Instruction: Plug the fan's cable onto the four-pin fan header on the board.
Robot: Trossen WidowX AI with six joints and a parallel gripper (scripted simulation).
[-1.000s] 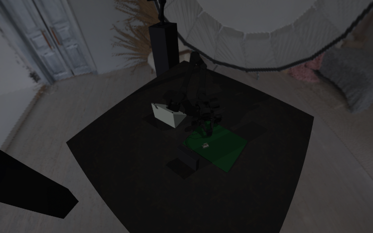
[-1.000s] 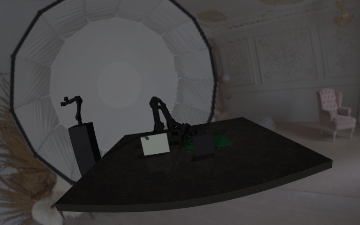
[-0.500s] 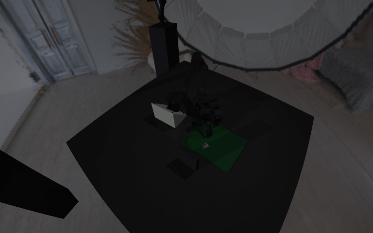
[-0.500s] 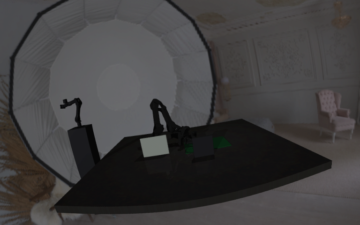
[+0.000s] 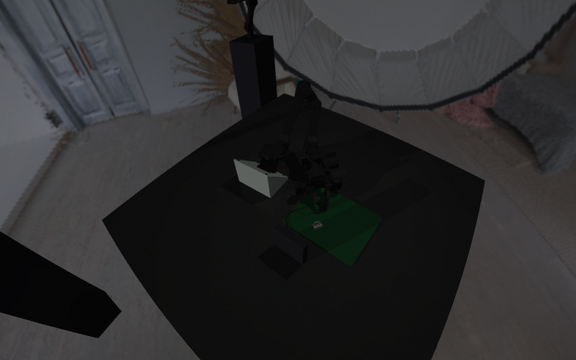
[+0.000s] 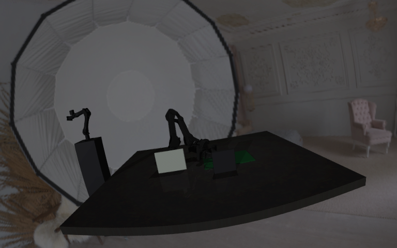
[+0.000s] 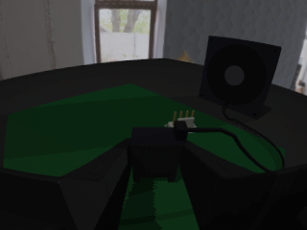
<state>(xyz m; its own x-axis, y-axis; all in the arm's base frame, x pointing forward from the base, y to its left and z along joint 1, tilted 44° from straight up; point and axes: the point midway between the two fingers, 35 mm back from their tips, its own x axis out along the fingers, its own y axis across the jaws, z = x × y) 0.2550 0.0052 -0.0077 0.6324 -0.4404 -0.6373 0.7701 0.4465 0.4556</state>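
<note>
Now: the black plug 1 cm below my gripper tip. From my gripper tip the other things lie so: fan box 21 cm to the right, 3 cm above, 2 cm behind; then green board 6 cm ahead, 5 cm below, 2 cm to the right.
</note>
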